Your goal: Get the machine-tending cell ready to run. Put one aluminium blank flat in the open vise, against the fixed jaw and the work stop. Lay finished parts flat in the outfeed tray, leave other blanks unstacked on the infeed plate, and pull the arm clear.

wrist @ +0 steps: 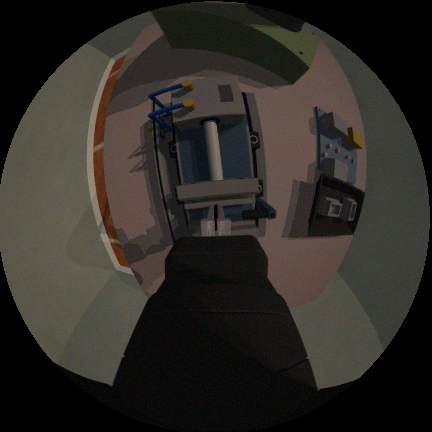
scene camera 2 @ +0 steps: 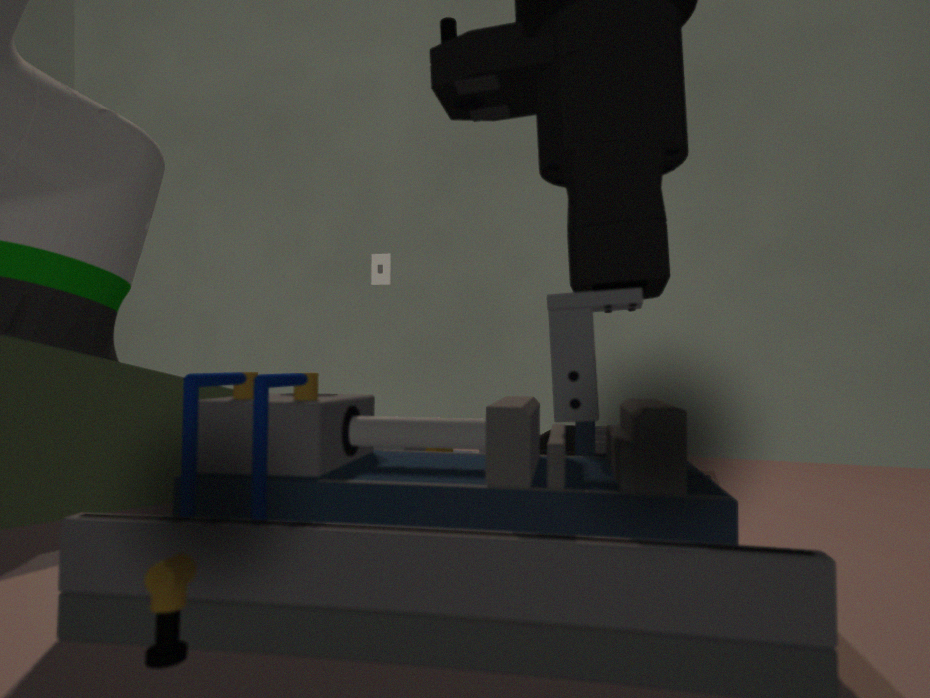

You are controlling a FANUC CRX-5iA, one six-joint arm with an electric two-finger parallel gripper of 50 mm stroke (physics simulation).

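Frame: origin at the arm's base, x ahead, y right, z down, level; centimetres.
Where they show: gripper, fingertip midpoint: [wrist: 215,212] [scene camera 2: 577,420]; arm's base at its link origin: [scene camera 2: 26,356].
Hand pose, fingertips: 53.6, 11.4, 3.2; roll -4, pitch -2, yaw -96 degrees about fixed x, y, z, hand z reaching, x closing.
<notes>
Each offset is from my fingertips to the top centre of the thing, as dx, dy, dz. "spot": to the spot under its first point.
My gripper [scene camera 2: 576,419] [wrist: 215,212] is shut and empty, its fingertips low between the vise's moving jaw @[-3.2, +0.0, -1.0] [scene camera 2: 512,443] [wrist: 218,190] and fixed jaw [scene camera 2: 653,450]. In the wrist view the fingers partly hide the gap and the fixed jaw. No blank can be made out between the jaws. The black work stop @[-0.3, -5.2, -0.9] [wrist: 255,214] sits at the right end of the gap. Two grey blocks @[-23.0, -27.7, +4.3] [wrist: 337,123] @[-10.9, -27.5, +4.3] [wrist: 335,170] lie apart on the blue infeed plate @[-18.4, -32.3, +7.9] [wrist: 327,137]. Two parts with pockets @[spot: -1.7, -27.3, +5.5] [wrist: 330,207] @[spot: -2.5, -35.6, +4.3] [wrist: 349,209] are in the black outfeed tray @[spot: +0.8, -21.1, +5.2] [wrist: 312,215]; whether both lie flat is unclear.
A yellow block @[-23.1, -36.7, +4.3] [wrist: 355,138] is at the infeed plate's right edge. Blue hoses @[spot: -12.7, +9.0, +1.0] [scene camera 2: 259,450] [wrist: 167,107] rise beside the vise cylinder @[-15.8, +2.1, -0.9] [scene camera 2: 277,435] [wrist: 207,100]. A long grey rail @[-4.8, +9.8, +3.7] [scene camera 2: 450,571] runs along the vise. The green base [wrist: 235,42] stands beyond the cylinder.
</notes>
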